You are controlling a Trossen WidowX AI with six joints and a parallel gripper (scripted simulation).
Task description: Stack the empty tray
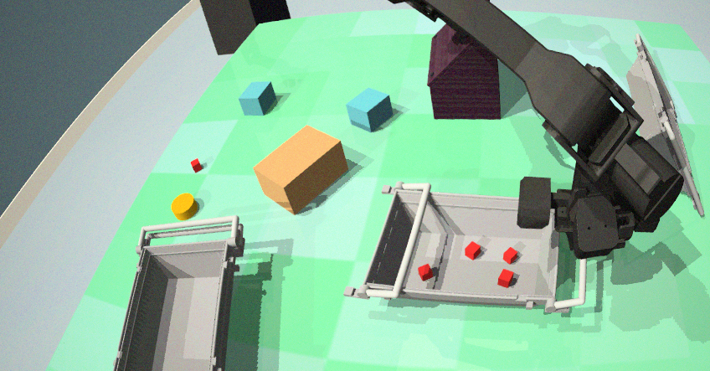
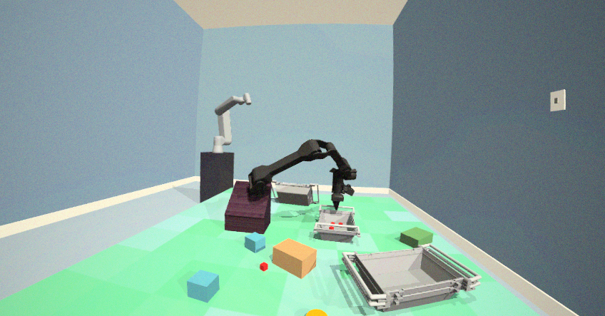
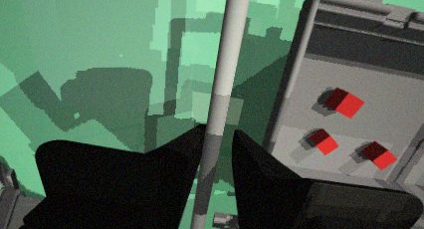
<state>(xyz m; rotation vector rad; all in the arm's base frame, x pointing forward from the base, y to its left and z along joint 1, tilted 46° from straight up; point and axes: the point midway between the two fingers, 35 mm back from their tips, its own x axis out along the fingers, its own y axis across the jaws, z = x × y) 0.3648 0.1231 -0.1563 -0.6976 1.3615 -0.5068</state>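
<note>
Now: gripper tip 280 mm past the grey tray, 180 mm to the right of it and 20 mm below it. Round my gripper tip: green block (360 mm ahead, 170 mm to the right, 30 mm below); yellow disc (650 mm to the right, 40 mm below); orange box (450 mm to the right, 110 mm behind, 20 mm below).
</note>
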